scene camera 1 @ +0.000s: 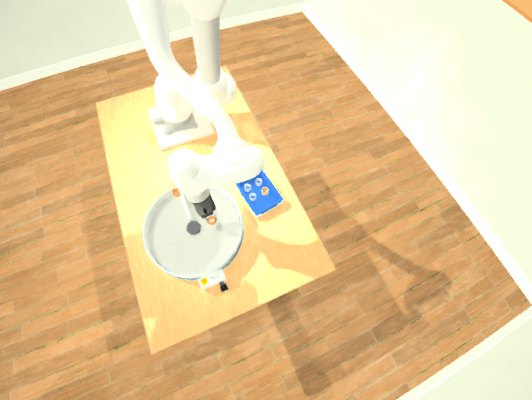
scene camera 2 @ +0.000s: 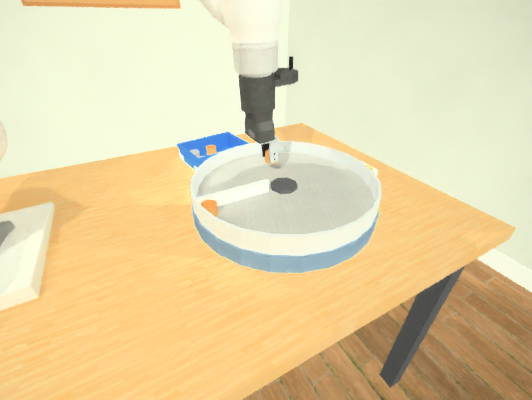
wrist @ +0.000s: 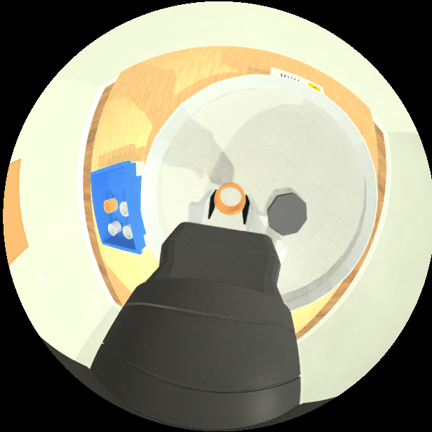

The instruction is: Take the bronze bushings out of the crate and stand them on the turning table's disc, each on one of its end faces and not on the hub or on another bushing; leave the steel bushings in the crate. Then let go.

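Places are measured from the arm's base along level axes (x left, y ahead, z down), in millimetres.
Pixels of known places: gripper, fingertip midpoint: (scene camera 1: 211,219) (scene camera 2: 269,158); arm's base, link origin: (scene camera 1: 178,119).
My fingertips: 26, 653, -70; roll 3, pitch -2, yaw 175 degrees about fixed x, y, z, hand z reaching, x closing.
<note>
Ahead of a thing's pixels: the offset from my fingertips to its top centre, as dx, dy, dz. "*": to the spot under its first point.
My gripper (scene camera 1: 211,219) (scene camera 2: 270,156) (wrist: 229,200) is shut on a bronze bushing {+0, +5, -18} (scene camera 1: 208,220) (scene camera 2: 268,157) (wrist: 230,209), held with its axis about upright a little above the turning table's disc {-86, -3, +28} (scene camera 1: 175,250) (scene camera 2: 320,210) (wrist: 310,140), between the hub {-86, -3, +28} (scene camera 1: 193,228) (scene camera 2: 284,185) (wrist: 287,213) and the crate-side rim. Another bronze bushing (scene camera 1: 176,192) (scene camera 2: 209,207) is on the disc close to the rim, partly hidden by it in scene camera 2. The blue crate {+242, -82, +39} (scene camera 1: 268,203) (wrist: 116,175) holds one bronze bushing {+274, -86, +58} (scene camera 1: 265,194) (scene camera 2: 211,149) (wrist: 110,205) and three steel bushings, one (wrist: 114,228) near its corner.
A raised rim {* -273, -98, +18} (scene camera 2: 285,242) surrounds the disc. A white bar {* -89, -99, +6} (scene camera 1: 186,206) (scene camera 2: 240,192) runs from the rim to the hub, beside the bushing on the disc. A white box with a yellow label {* -65, +230, +30} (scene camera 1: 212,278) (wrist: 300,81) adjoins the rim's outside, near a small black part {* -35, +270, +63} (scene camera 1: 223,286).
</note>
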